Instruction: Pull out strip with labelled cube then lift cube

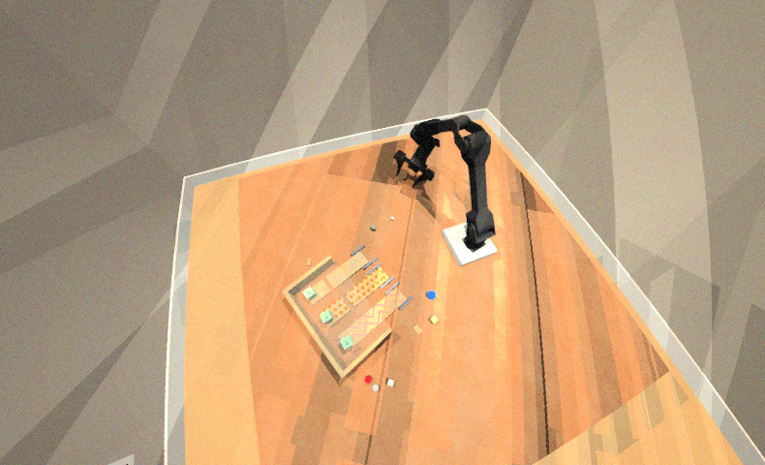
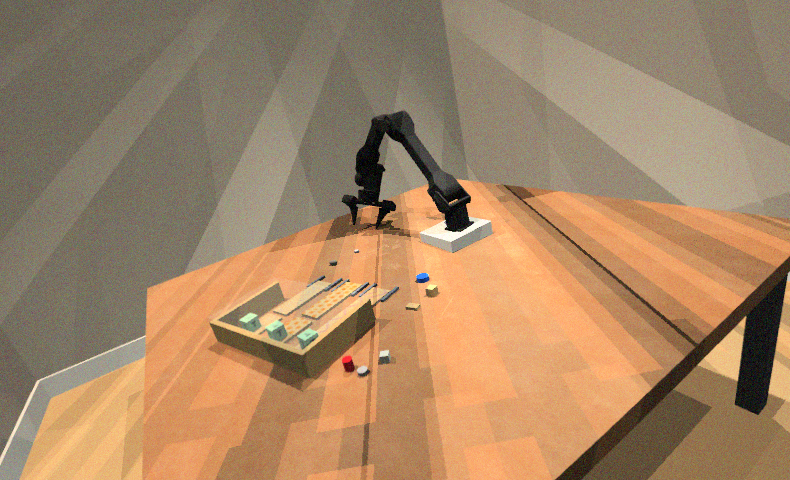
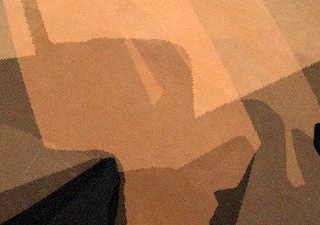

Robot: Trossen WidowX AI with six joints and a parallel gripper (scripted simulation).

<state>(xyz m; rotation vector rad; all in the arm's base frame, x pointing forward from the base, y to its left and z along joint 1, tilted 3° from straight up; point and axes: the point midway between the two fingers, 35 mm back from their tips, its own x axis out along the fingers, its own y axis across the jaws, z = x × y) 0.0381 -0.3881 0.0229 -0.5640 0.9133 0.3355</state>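
Now: the blue disc 19 cm ahead of my gripper tip, 46 cm to the left of it and 1 cm below it. Round my gripper tip: red cylinder: 50 cm ahead, 57 cm to the left; orange-dotted strip: 36 cm ahead, 32 cm to the left, 1 cm below.
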